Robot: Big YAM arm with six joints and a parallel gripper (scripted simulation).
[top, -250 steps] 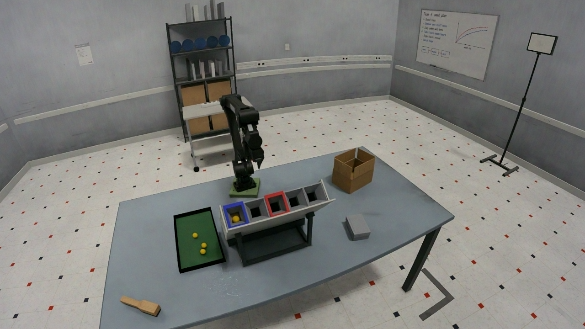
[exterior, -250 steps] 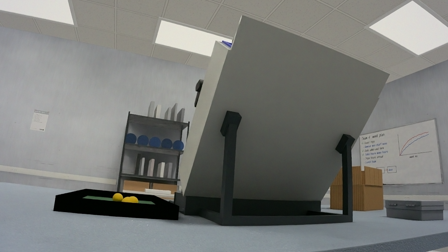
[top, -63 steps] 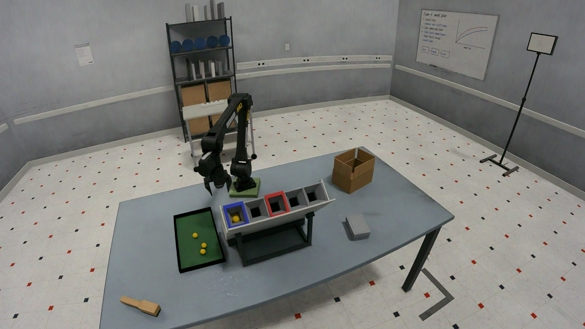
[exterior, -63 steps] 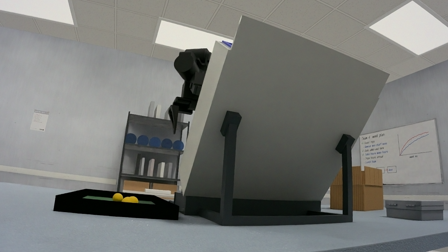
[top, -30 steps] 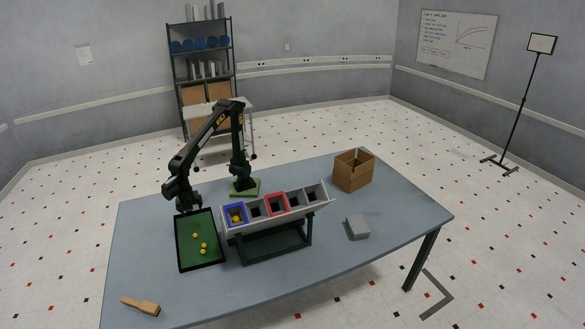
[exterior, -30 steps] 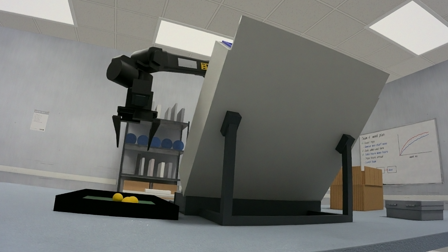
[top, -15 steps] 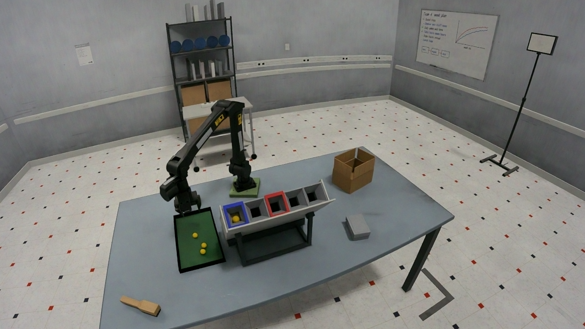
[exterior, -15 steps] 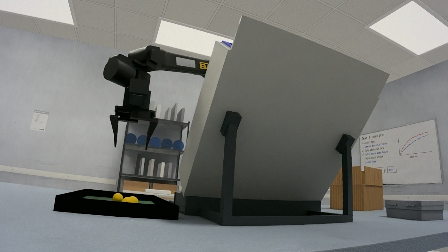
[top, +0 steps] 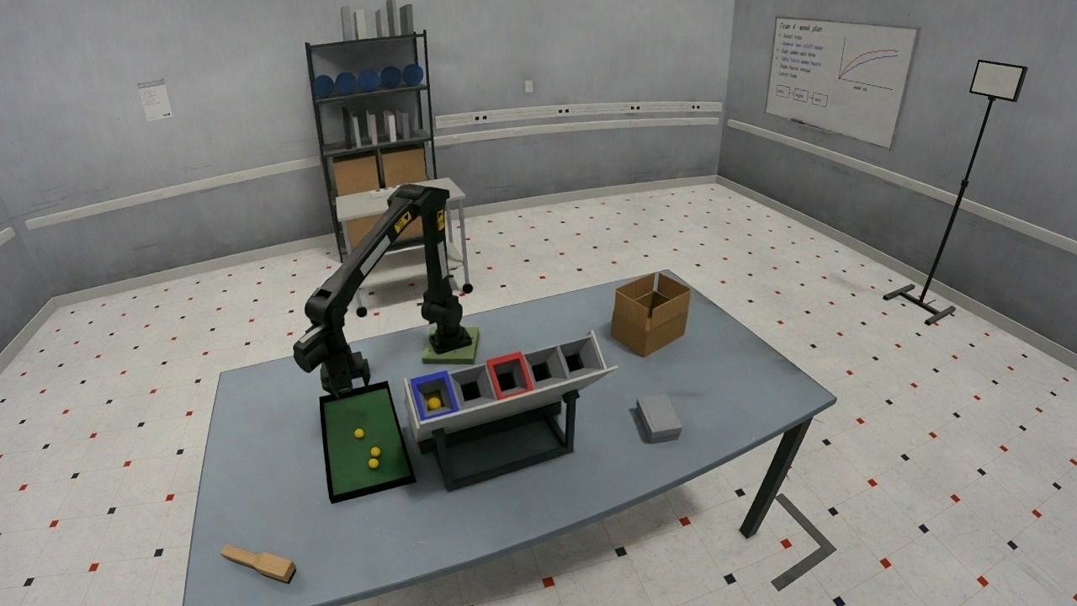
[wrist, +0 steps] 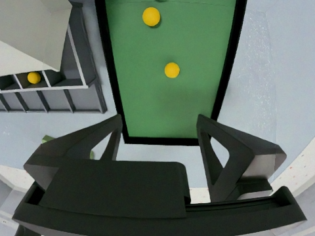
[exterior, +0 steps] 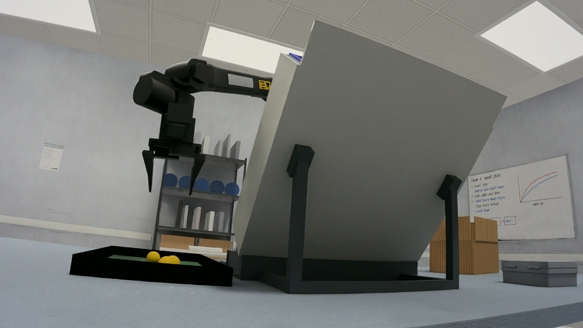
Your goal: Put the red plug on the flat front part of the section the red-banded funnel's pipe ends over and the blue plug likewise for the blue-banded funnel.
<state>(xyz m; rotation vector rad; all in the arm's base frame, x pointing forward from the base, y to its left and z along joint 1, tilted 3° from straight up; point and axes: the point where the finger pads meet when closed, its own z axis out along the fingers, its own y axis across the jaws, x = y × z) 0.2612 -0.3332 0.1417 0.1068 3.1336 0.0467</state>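
Right now the green tray is 14 cm below my hand, 1 cm to the right of it and 1 cm ahead of it. From my hand the other things lie so: blue band: 29 cm ahead, 17 cm above, 15 cm to the left; cover: 31 cm to the left, 15 cm ahead, 6 cm above; red band: 30 cm to the left, 30 cm ahead, 17 cm above.
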